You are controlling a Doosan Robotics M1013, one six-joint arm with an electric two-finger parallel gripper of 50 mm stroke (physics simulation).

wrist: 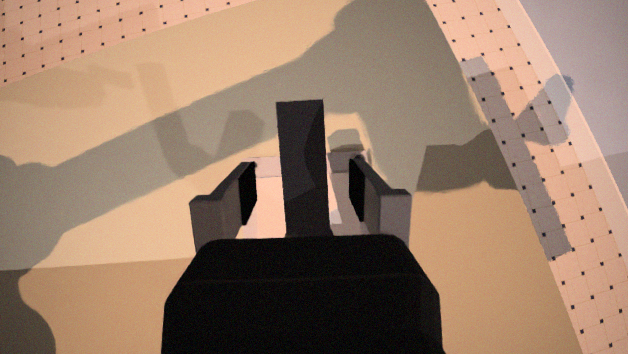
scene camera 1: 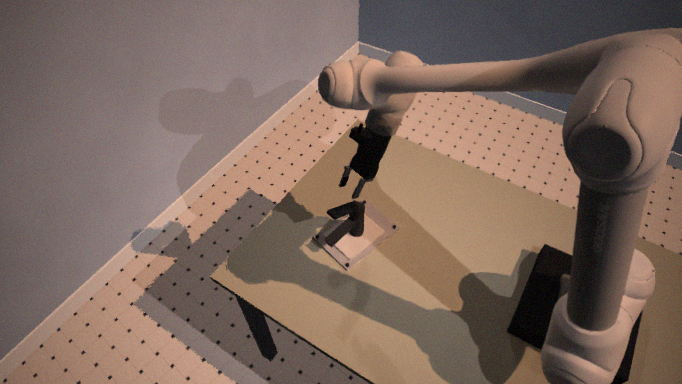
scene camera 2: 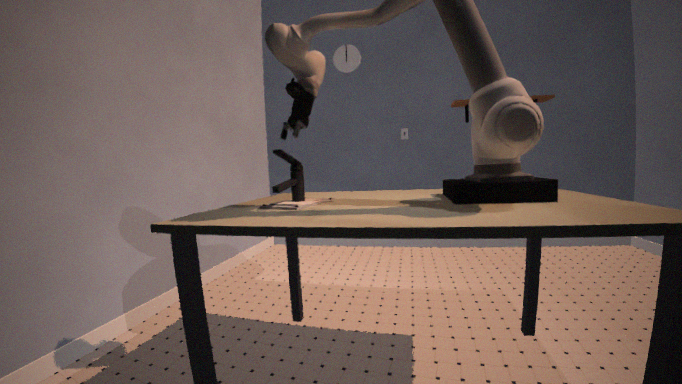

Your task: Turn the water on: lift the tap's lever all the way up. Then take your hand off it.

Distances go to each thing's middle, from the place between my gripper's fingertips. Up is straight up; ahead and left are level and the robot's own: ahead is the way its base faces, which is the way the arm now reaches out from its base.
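The dark tap lever (wrist: 301, 130) is 9 cm below my hand. I also see the pale square plate (wrist: 338, 162), which is 1 cm behind my hand and 4 cm to the right of it, and 24 cm below it.
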